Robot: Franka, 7 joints.
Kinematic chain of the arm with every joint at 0, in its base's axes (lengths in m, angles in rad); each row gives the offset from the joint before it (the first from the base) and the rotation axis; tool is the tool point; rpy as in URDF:
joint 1: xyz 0 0 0.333 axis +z
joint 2: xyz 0 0 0 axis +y
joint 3: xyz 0 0 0.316 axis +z
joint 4: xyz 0.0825 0 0 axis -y
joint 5: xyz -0.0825 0 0.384 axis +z
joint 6: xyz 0 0 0 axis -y
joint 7: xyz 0.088 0 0 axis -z
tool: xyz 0 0 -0.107 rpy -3.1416 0 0
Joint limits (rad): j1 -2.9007..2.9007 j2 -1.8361..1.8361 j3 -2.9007..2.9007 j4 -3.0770..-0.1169 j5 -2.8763..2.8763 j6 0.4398..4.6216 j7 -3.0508..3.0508
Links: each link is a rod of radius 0.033 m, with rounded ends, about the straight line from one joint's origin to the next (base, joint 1, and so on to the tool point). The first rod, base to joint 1, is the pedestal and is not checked.
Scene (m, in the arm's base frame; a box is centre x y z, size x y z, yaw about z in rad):
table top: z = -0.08
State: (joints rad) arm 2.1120 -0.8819 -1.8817 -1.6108 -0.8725 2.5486 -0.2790
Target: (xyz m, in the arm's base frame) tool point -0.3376 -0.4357 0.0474
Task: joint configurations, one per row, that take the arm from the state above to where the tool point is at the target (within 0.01 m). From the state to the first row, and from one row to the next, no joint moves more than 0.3 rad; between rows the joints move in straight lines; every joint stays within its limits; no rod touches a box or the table.
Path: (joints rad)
1: 1.8313 -0.8678 -2.0855 -1.6725 -0.8795 2.4734 -0.2790
2: 1.5507 -0.8536 -2.2893 -1.7341 -0.8865 2.3981 -0.2790
3: 1.2700 -0.8395 -2.4931 -1.7958 -0.8935 2.3229 -0.2790
4: 0.9894 -0.8254 -2.6969 -1.8574 -0.9005 2.2476 -0.2790
5: 0.7087 -0.8112 -2.9007 -1.9191 -0.9074 2.1724 -0.2790

